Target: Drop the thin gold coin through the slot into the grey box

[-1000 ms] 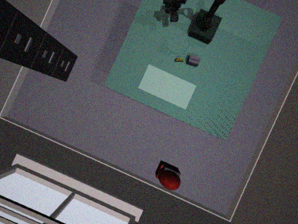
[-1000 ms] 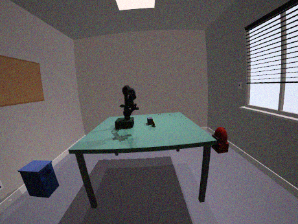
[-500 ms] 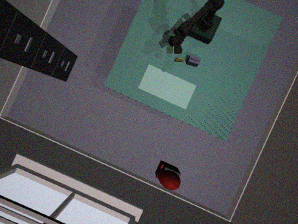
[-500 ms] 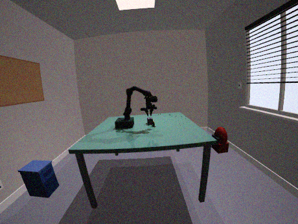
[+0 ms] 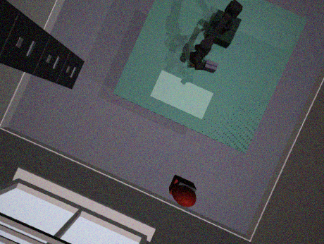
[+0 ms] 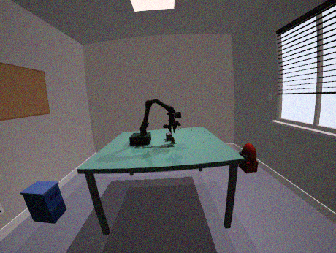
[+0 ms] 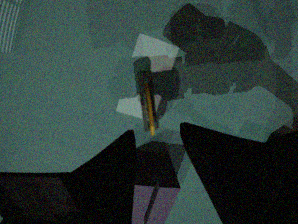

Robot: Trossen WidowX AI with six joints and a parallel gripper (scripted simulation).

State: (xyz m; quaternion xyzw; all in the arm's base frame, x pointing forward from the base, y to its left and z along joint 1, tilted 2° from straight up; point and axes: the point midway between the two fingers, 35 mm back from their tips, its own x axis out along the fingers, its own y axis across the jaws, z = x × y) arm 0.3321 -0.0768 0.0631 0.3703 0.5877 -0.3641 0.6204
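My gripper tip is 7 cm above the gold coin.
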